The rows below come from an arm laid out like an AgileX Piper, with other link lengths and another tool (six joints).
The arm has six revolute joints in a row. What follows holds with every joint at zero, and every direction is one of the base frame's. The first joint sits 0.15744 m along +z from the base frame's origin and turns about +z. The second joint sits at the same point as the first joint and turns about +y. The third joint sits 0.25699 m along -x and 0.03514 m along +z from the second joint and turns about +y. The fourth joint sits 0.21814 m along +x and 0.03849 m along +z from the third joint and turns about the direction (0.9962, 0, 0.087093). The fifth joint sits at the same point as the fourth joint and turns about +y. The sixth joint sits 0.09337 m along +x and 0.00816 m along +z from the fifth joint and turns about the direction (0.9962, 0, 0.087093). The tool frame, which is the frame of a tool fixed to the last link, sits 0.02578 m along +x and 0.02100 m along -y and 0.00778 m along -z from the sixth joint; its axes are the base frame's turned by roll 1.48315, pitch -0.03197 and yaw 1.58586 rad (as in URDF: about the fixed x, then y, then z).
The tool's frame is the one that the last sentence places.
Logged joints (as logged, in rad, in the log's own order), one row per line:
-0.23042 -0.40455 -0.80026 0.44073 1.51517 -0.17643
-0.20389 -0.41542 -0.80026 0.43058 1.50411 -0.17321
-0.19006 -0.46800 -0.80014 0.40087 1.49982 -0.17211
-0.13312 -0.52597 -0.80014 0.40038 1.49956 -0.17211
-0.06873 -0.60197 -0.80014 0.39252 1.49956 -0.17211
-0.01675 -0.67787 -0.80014 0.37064 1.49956 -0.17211
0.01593 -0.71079 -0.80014 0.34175 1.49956 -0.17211
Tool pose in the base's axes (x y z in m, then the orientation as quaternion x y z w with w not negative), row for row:
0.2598 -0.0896 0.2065 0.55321 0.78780 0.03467 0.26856
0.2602 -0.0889 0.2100 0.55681 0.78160 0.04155 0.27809
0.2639 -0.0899 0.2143 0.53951 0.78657 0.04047 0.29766
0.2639 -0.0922 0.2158 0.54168 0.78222 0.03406 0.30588
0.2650 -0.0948 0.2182 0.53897 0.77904 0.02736 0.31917
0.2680 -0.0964 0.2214 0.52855 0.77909 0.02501 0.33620
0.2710 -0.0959 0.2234 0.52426 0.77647 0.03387 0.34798
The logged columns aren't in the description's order. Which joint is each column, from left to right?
Columns, left to right: joint 6, joint 4, joint 3, joint 5, joint 2, joint 1.
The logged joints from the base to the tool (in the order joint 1, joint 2, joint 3, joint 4, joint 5, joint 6), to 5 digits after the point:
-0.17643 1.51517 -0.80026 -0.40455 0.44073 -0.23042
-0.17321 1.50411 -0.80026 -0.41542 0.43058 -0.20389
-0.17211 1.49982 -0.80014 -0.46800 0.40087 -0.19006
-0.17211 1.49956 -0.80014 -0.52597 0.40038 -0.13312
-0.17211 1.49956 -0.80014 -0.60197 0.39252 -0.06873
-0.17211 1.49956 -0.80014 -0.67787 0.37064 -0.01675
-0.17211 1.49956 -0.80014 -0.71079 0.34175 0.01593

